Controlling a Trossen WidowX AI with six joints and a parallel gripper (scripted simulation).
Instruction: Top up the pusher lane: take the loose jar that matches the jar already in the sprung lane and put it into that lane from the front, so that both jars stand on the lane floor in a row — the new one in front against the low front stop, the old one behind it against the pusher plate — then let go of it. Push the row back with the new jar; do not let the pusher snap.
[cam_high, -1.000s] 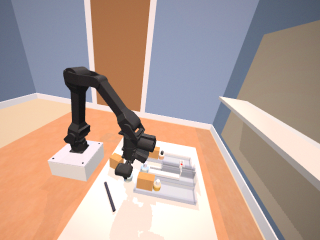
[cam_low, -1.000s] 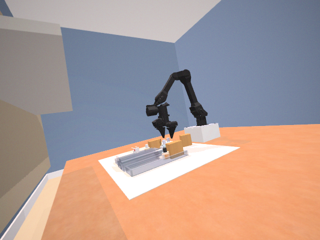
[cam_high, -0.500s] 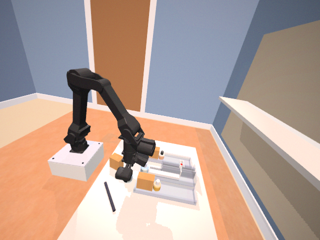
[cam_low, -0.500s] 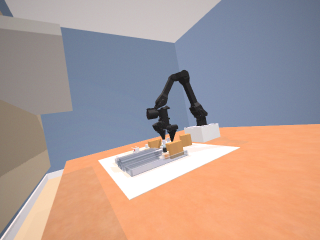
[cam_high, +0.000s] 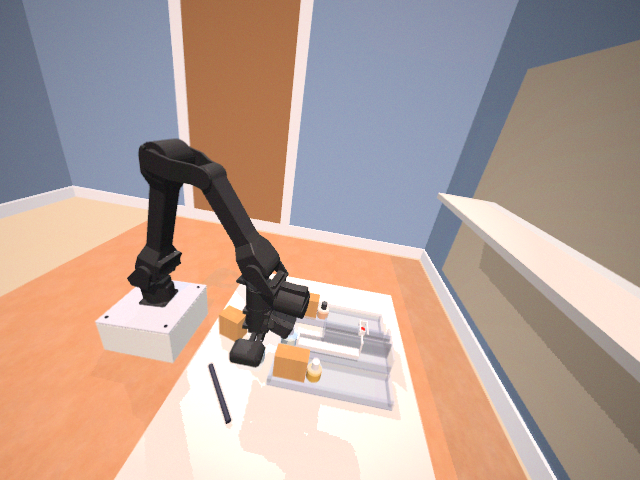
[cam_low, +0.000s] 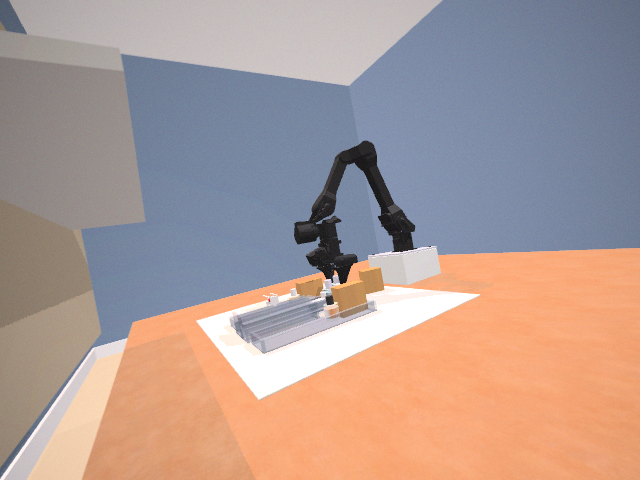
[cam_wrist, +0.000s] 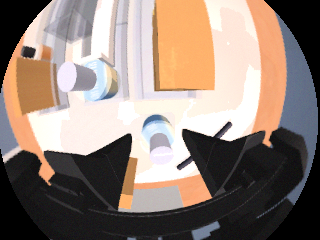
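Right now my gripper tip is 6 cm past the dark rod, 9 cm to the left of it and 2 cm above it. Also, from my gripper tip: grey lane rack 22 cm ahead, 7 cm to the left, 1 cm below; then red mark 26 cm ahead, 9 cm to the left, 4 cm above; then shelf 58 cm ahead, 3 cm to the left, 34 cm above.
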